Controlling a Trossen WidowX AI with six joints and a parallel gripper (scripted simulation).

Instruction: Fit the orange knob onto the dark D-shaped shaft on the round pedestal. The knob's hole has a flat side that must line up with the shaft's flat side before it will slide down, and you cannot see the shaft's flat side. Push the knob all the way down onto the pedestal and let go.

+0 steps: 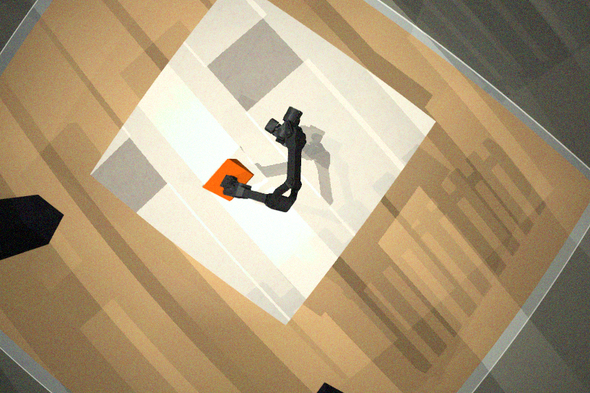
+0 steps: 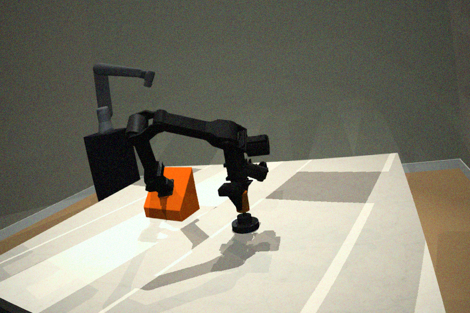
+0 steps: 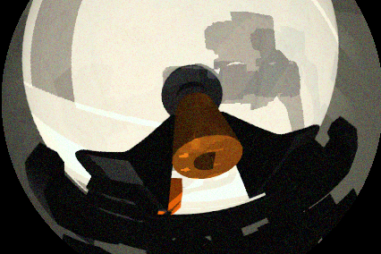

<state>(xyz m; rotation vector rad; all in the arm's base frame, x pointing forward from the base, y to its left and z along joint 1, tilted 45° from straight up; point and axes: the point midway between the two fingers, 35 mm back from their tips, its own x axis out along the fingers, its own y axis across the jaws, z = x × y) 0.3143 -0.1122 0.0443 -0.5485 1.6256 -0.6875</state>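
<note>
My gripper tip is 2 cm below the orange knob. Round my gripper tip: round dark pedestal: 4 cm below.
</note>
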